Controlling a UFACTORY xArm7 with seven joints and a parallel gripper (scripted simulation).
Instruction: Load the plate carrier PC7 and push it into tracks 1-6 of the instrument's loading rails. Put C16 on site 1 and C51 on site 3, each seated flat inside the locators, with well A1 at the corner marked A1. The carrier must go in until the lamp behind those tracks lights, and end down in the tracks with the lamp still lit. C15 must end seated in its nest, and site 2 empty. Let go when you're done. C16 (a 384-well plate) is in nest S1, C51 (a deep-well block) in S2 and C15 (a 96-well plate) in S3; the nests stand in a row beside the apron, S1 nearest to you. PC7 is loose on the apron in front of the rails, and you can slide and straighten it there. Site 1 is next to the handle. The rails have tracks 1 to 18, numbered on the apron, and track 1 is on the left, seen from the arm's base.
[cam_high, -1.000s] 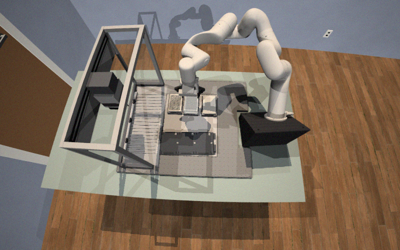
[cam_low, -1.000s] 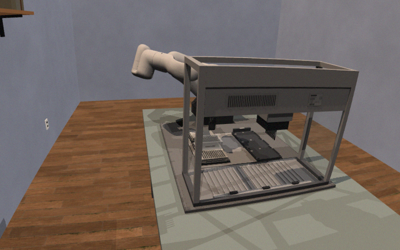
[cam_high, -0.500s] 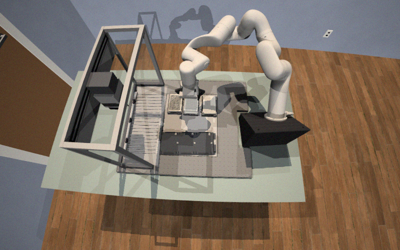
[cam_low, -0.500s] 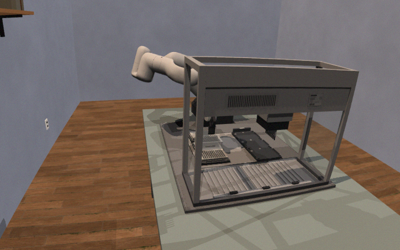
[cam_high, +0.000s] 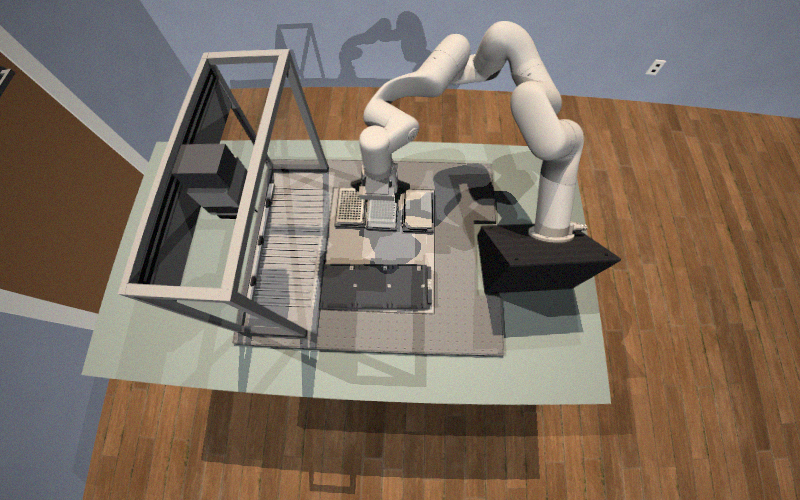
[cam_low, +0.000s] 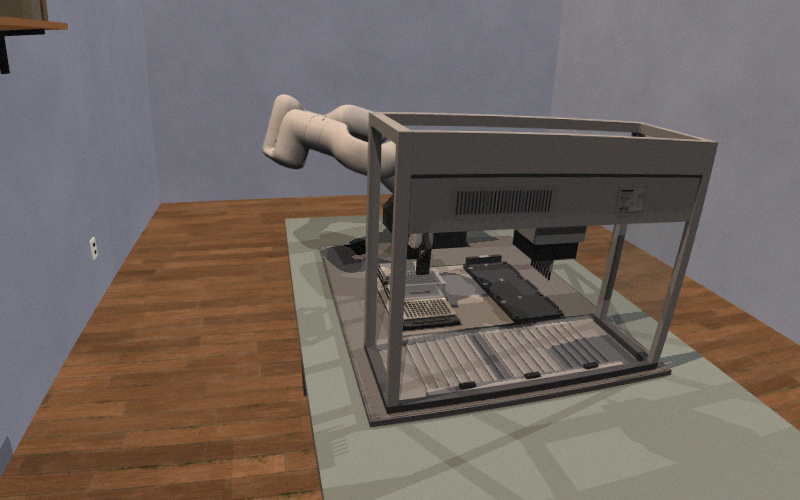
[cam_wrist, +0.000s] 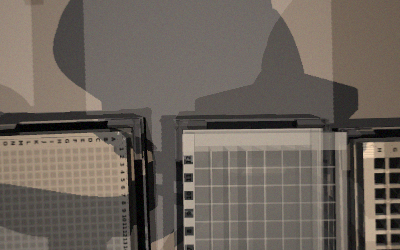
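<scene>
The nest S2 lies 9 cm below my hand. Round my hand: dark plate carrier PC7: 1 cm ahead, 26 cm to the left, 8 cm below; then dark nest S1: 12 cm behind, 9 cm below.
</scene>
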